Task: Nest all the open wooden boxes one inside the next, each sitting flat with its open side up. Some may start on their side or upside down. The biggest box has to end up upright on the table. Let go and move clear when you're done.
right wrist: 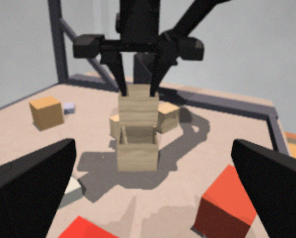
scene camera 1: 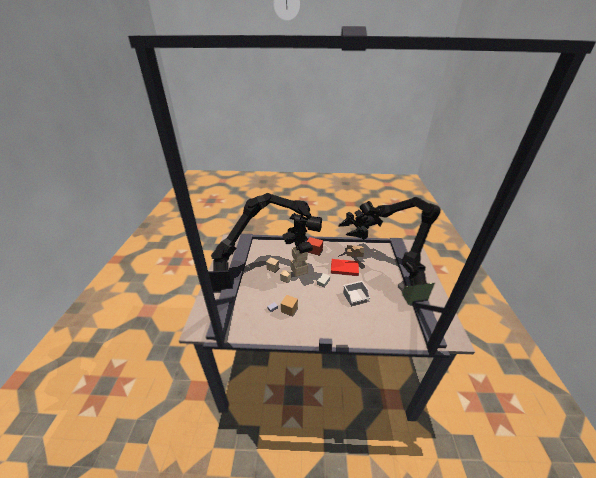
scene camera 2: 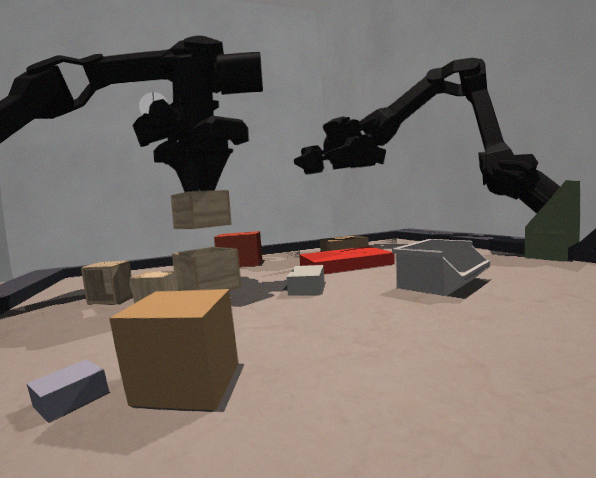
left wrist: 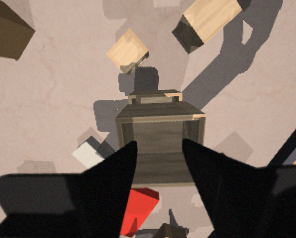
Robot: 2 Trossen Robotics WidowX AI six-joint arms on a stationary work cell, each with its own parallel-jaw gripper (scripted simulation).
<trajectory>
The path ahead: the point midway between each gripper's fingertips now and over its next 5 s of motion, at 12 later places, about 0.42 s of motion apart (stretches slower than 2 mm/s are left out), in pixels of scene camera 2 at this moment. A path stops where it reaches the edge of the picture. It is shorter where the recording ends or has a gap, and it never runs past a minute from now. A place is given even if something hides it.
My left gripper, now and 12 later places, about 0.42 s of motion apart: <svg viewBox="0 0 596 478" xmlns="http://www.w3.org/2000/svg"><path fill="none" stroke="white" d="M199 203L200 211L200 221L201 226L202 233L202 242L204 253L204 261L205 261L205 253L205 246L204 238L203 230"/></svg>
My right gripper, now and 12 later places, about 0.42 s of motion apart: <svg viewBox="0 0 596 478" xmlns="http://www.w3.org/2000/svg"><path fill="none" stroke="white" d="M309 158L311 167L336 181L384 188L423 188L439 183L442 172L441 168L440 171L438 181L430 190L405 193L371 190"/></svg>
</trajectory>
